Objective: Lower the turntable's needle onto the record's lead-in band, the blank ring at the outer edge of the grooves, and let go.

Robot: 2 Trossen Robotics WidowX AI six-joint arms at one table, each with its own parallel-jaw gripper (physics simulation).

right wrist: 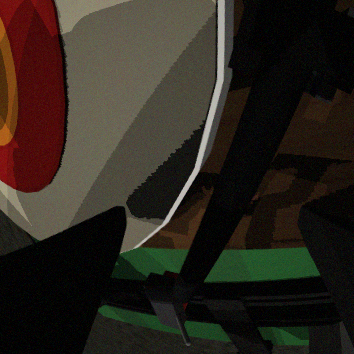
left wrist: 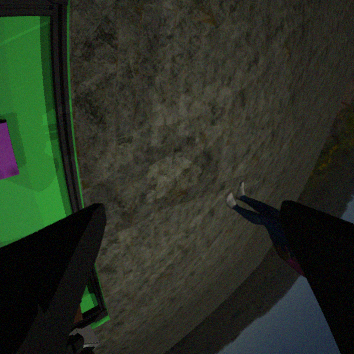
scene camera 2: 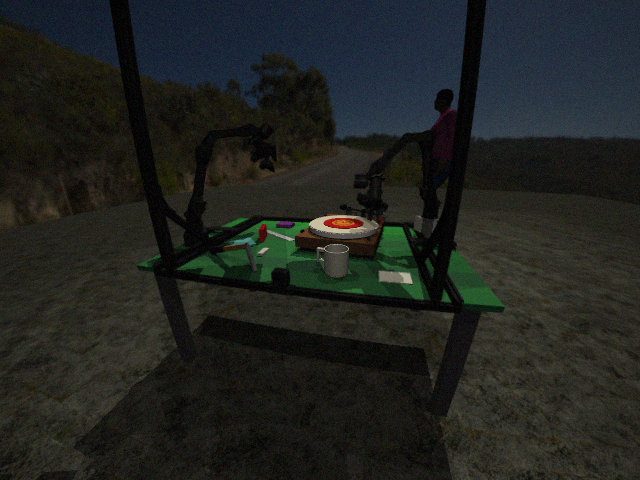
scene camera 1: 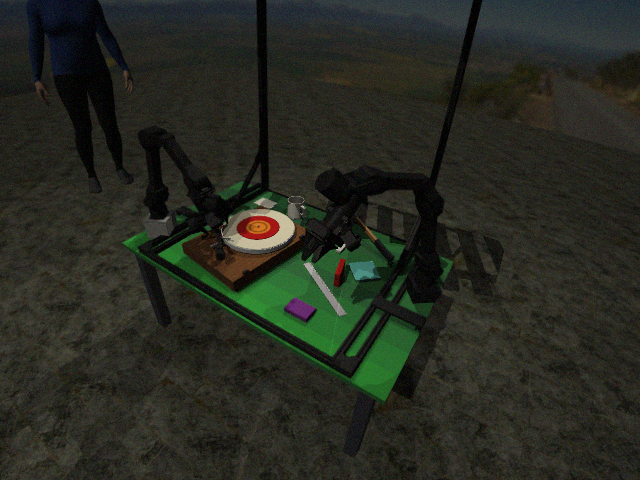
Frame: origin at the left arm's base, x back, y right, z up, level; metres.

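Seen in the pictures: left gripper, fingertip midpoint: [left wrist: 194, 211] [scene camera 2: 275, 166] [scene camera 1: 308, 261]; left arm's base, link origin: [scene camera 2: 195, 230] [scene camera 1: 424, 282]; right arm's base, link origin: [left wrist: 83, 351] [scene camera 2: 429, 217] [scene camera 1: 159, 215].
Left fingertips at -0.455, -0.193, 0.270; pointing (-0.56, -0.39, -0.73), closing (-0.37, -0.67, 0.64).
Observation:
Pixels of each thing's top centre, then the offset from my left fingertips to it, as dx, dy, dz. "spot": a spot on its surface instead. Level surfaces: height alone.
- white record, top centre: [scene camera 1: 258, 227] [scene camera 2: 343, 223] -0.156, +0.512, -0.235
- needle, surface spot: [right wrist: 175, 316] spot: -0.334, +0.559, -0.213
- green table, surface height: dz -0.326
- mug, surface spot: [scene camera 2: 334, 259] spot: +0.035, +0.783, -0.262
- white card, top centre: [scene camera 2: 394, 276] [scene camera 1: 265, 203] -0.137, +0.869, -0.323
- white ruler, top centre: [scene camera 1: 323, 286] [scene camera 2: 274, 233] +0.089, +0.243, -0.324
- red block, top centre: [scene camera 1: 340, 266] [scene camera 2: 262, 226] +0.155, +0.290, -0.266
- teal block, top centre: [scene camera 1: 364, 270] [scene camera 2: 241, 242] +0.262, +0.323, -0.317
- purple block, top centre: [scene camera 1: 300, 307] [scene camera 2: 285, 223] -0.005, +0.128, -0.308
The turntable [scene camera 1: 237, 269] [scene camera 2: 328, 244] has a brown base and carries a white record [scene camera 1: 280, 233] [scene camera 2: 318, 228] [right wrist: 123, 105] with a red and orange label. The black tonearm [scene camera 1: 219, 244] [right wrist: 260, 116] runs beside the record's rim over the brown base. Its head and needle [right wrist: 175, 316] lie past the record's edge. My right gripper [scene camera 1: 215, 230] [scene camera 2: 370, 202] [right wrist: 214, 216] is open, with the tonearm passing between its fingers, untouched as far as I can tell. My left gripper [scene camera 1: 315, 248] [scene camera 2: 266, 159] [left wrist: 194, 211] is open and empty, raised above the green table [scene camera 1: 270, 295], off to the side of the turntable.
A mug [scene camera 1: 296, 207] [scene camera 2: 334, 259] and a white card [scene camera 1: 266, 203] [scene camera 2: 395, 277] lie by the turntable. A white ruler [scene camera 1: 325, 289], red block [scene camera 1: 339, 272], teal block [scene camera 1: 365, 270], purple block [scene camera 1: 300, 309] [left wrist: 5, 151] and hammer [scene camera 1: 375, 240] lie near the left arm. A person [scene camera 1: 99, 90] [scene camera 2: 444, 133] stands nearby.

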